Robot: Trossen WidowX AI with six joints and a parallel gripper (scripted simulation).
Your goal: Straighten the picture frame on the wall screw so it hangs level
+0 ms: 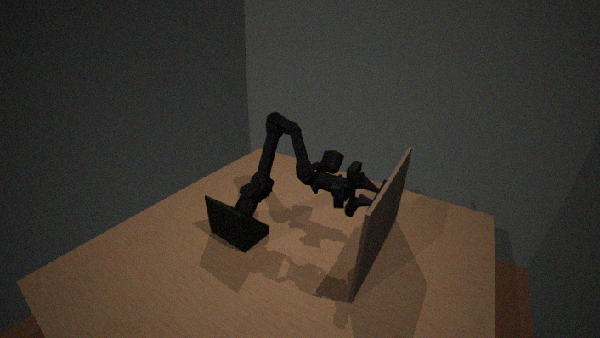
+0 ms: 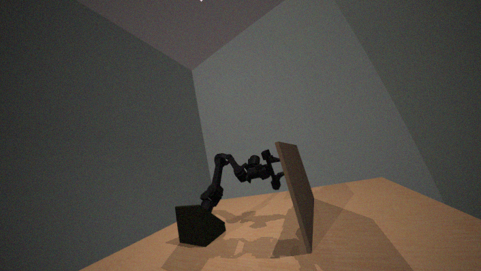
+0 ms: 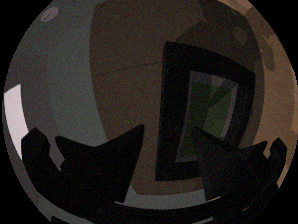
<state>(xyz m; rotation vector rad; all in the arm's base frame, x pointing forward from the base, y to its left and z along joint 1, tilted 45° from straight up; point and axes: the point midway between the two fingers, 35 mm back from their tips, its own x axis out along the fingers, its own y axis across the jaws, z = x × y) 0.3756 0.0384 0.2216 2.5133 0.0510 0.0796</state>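
My gripper tip is 5 cm above the picture frame, 1 cm to the right of it and 1 cm short of it. Also, from my gripper tip: wall panel: 7 cm below, 2 cm ahead, 1 cm to the left.
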